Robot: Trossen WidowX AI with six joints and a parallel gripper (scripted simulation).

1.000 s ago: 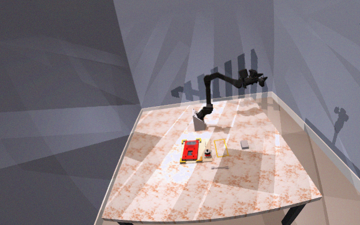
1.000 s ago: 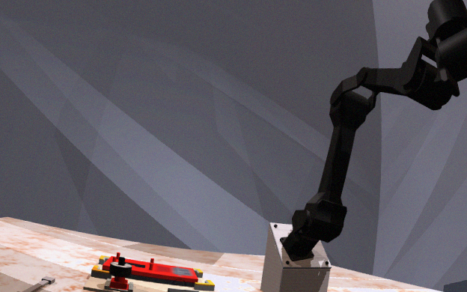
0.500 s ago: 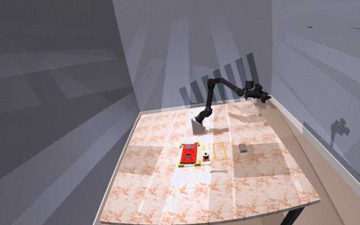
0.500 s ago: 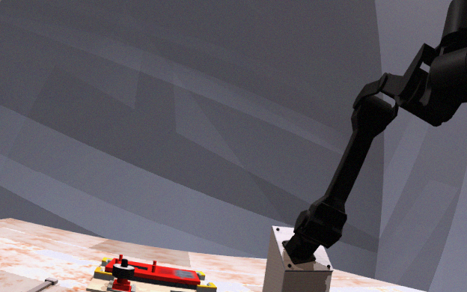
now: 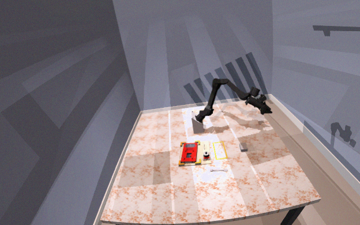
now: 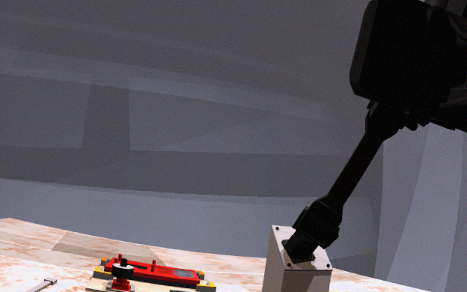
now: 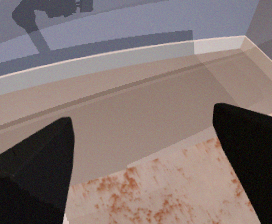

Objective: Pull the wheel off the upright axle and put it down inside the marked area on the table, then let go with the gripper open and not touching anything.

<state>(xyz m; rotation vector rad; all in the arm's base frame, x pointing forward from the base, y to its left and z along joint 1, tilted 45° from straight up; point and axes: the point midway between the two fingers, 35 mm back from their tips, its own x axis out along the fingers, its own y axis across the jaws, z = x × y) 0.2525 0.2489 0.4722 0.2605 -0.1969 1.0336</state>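
My gripper tip is now 70 mm short of the mount, 560 mm to the left of it and 190 mm above it. Also, from my gripper tip: thin grey bar: 220 mm ahead, 510 mm to the right, 220 mm below; then grey block: 70 mm ahead, 270 mm to the right, 210 mm below.
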